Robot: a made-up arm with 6 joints. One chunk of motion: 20 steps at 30 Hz.
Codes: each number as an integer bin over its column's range. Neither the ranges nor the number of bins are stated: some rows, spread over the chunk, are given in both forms.
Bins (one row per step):
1: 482 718 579 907 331 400
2: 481 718 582 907 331 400
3: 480 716 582 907 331 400
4: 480 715 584 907 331 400
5: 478 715 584 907 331 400
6: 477 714 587 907 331 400
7: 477 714 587 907 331 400
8: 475 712 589 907 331 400
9: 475 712 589 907 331 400
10: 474 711 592 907 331 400
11: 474 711 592 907 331 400
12: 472 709 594 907 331 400
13: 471 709 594 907 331 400
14: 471 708 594 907 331 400
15: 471 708 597 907 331 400
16: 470 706 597 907 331 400
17: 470 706 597 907 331 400
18: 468 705 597 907 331 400
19: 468 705 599 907 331 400
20: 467 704 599 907 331 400
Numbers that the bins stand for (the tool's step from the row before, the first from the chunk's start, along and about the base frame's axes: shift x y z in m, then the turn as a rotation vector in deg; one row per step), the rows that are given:
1: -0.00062 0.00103 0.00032 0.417 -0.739 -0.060
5: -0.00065 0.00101 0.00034 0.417 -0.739 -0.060
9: -0.00067 0.00099 0.00036 0.417 -0.739 -0.060
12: -0.00069 0.00097 0.00038 0.417 -0.739 -0.060
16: -0.00071 0.00095 0.00039 0.417 -0.739 -0.060
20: -0.00073 0.00093 0.00040 0.417 -0.739 -0.060
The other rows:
2: -0.00063 0.00103 0.00033 0.417 -0.739 -0.060
3: -0.00064 0.00102 0.00033 0.417 -0.739 -0.060
4: -0.00064 0.00101 0.00034 0.417 -0.739 -0.060
6: -0.00066 0.00100 0.00035 0.417 -0.739 -0.060
7: -0.00066 0.00100 0.00035 0.417 -0.739 -0.060
8: -0.00067 0.00099 0.00036 0.417 -0.739 -0.060
10: -0.00068 0.00098 0.00037 0.417 -0.739 -0.060
11: -0.00068 0.00098 0.00037 0.417 -0.739 -0.060
13: -0.00070 0.00097 0.00038 0.417 -0.739 -0.060
14: -0.00070 0.00096 0.00038 0.417 -0.739 -0.060
15: -0.00070 0.00096 0.00039 0.417 -0.739 -0.060
17: -0.00071 0.00095 0.00039 0.417 -0.739 -0.060
18: -0.00072 0.00094 0.00039 0.417 -0.739 -0.060
19: -0.00072 0.00094 0.00040 0.417 -0.739 -0.060

